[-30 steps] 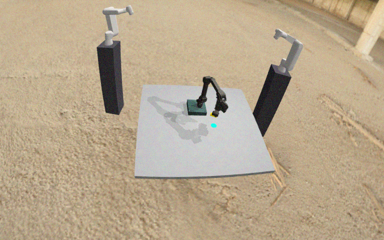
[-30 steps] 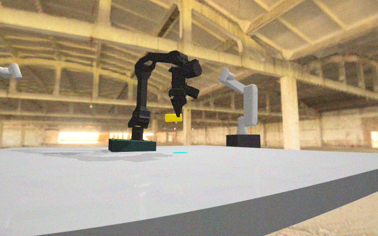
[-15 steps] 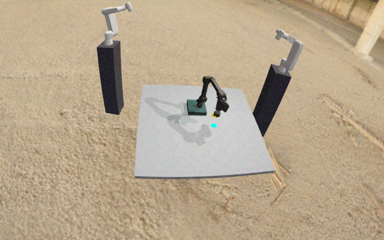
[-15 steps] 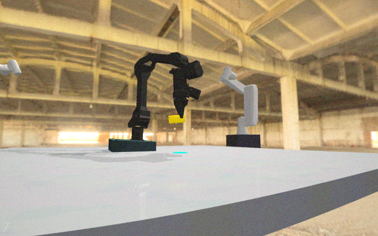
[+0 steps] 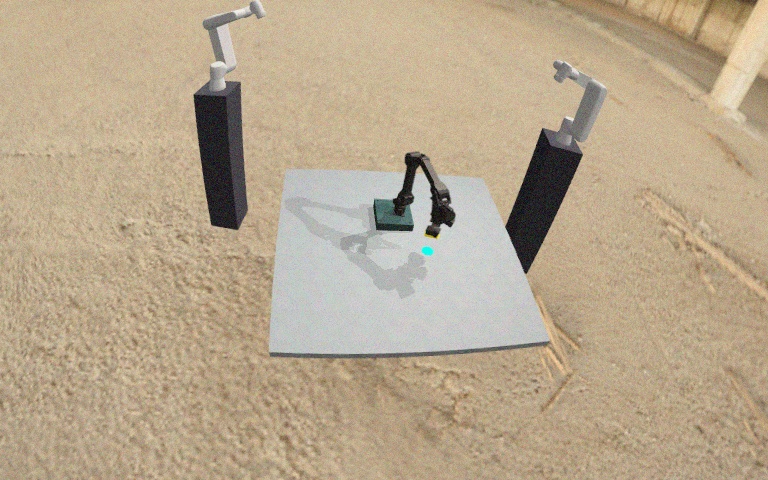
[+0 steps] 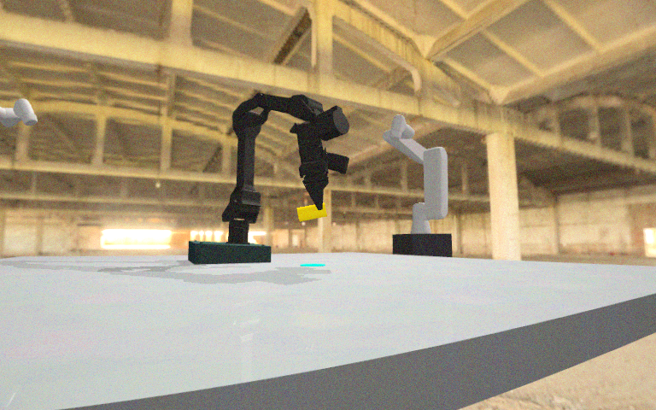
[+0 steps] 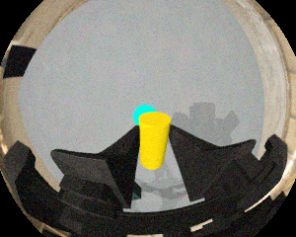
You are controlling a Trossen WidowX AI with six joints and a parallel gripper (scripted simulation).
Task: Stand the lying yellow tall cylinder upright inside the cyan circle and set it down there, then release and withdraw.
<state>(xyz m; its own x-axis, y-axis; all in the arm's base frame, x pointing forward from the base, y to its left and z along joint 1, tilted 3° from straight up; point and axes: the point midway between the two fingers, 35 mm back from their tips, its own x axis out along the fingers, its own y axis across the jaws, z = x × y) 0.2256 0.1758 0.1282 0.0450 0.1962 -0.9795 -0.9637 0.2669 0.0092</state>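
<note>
My gripper tip is 130 mm above the cyan circle, 20 mm to the left of it and 10 mm past it. Also, from my gripper tip: yellow tall cylinder (20 mm to the right, 10 mm behind).
</note>
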